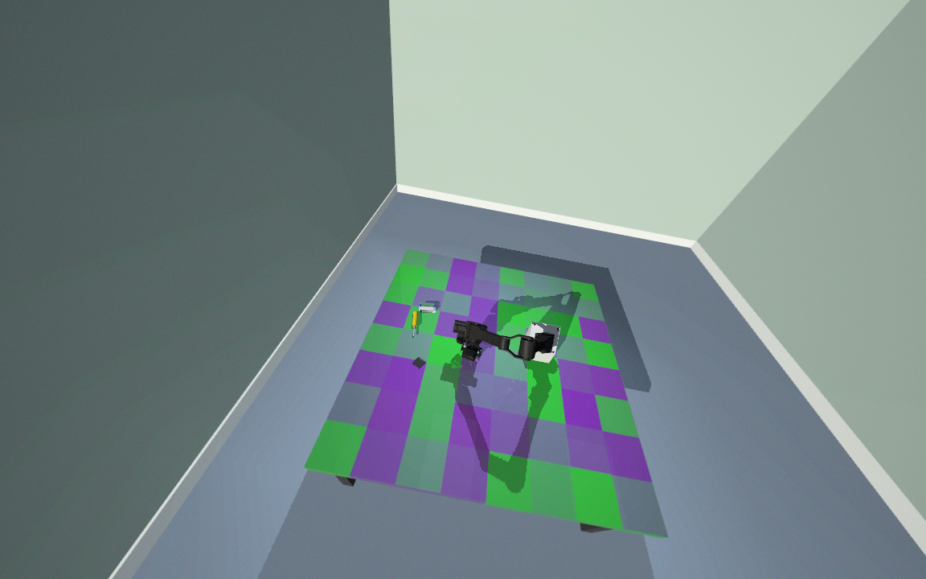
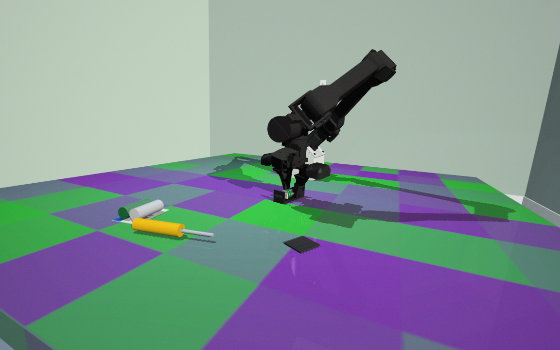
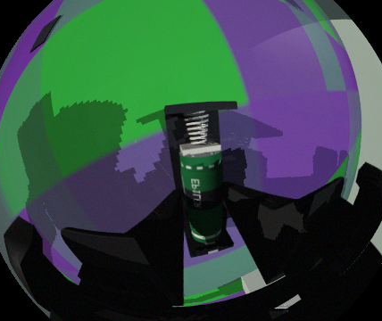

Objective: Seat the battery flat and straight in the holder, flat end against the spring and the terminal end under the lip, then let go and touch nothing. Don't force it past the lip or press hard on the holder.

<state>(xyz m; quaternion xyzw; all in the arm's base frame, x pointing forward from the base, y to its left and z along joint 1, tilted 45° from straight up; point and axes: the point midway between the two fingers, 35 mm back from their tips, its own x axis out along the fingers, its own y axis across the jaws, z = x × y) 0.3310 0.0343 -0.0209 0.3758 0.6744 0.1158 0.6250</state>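
Now: gripper tip 1 cm below the battery. The rest, counted from my gripper tip: yellow-handled screwdriver 30 cm ahead, 13 cm to the right.
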